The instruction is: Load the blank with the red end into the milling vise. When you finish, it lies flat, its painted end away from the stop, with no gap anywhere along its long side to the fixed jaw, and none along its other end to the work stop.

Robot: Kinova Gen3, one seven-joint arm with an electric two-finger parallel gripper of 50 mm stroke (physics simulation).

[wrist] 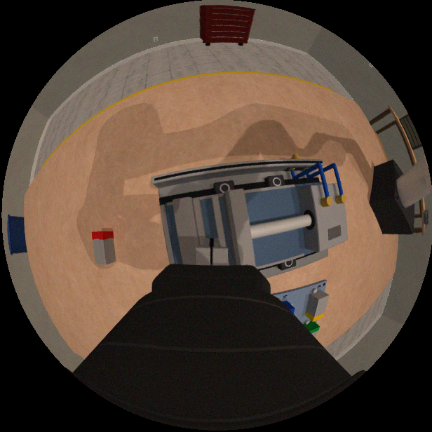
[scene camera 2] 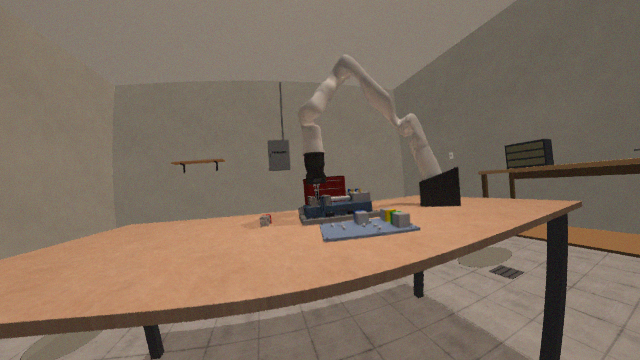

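Note:
The blank with the red end (scene camera 2: pixel 265 220) (wrist: pixel 104 250) lies on the table left of the milling vise (scene camera 2: pixel 345 208) (wrist: pixel 327 215), apart from it. In the wrist view its red end points to the top of the picture. The vise has a blue body, grey jaws and a pale screw. The wide grey jaw block (wrist: pixel 184 217) is at its left, the screw-side jaw (wrist: pixel 237 220) at its middle. My gripper (scene camera 2: pixel 316 197) (wrist: pixel 211 246) is shut and empty above the left part of the vise. The gripper hides part of the jaws; I cannot make out the work stop.
A blue pegged board (scene camera 2: pixel 345 232) (wrist: pixel 298 293) with blanks with blue, yellow and green ends is in front of the vise. Blue handles (wrist: pixel 325 182) rise at the vise's right end. The black arm base (scene camera 2: pixel 440 190) (wrist: pixel 390 200) stands farther right. A red cabinet (scene camera 2: pixel 332 185) (wrist: pixel 226 24) stands behind.

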